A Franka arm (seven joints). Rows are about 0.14 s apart.
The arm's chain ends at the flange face. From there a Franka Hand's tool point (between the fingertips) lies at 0.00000 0.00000 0.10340 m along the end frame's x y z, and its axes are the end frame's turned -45 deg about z.
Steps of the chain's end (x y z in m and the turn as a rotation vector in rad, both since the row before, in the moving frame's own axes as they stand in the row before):
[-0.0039, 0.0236, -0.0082, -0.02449, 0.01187, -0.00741]
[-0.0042, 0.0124, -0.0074, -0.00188, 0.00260, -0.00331]
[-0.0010, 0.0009, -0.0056, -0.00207, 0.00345, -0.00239]
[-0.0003, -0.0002, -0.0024, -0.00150, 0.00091, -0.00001]
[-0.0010, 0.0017, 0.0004, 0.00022, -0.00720, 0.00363]
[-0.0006, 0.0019, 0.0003, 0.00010, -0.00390, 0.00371]
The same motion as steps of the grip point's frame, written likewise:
[-0.0204, 0.0166, -0.0082, -0.02571, -0.00892, -0.00741]
[-0.0117, 0.0061, -0.0074, -0.00317, 0.00051, -0.00331]
[-0.0012, 0.0003, -0.0056, -0.00390, 0.00098, -0.00239]
[-0.0001, -0.0002, -0.0024, -0.00170, -0.00042, -0.00001]
[-0.0024, 0.0000, 0.0004, 0.00525, -0.00494, 0.00363]
[-0.0020, 0.0006, 0.0003, 0.00283, -0.00269, 0.00371]

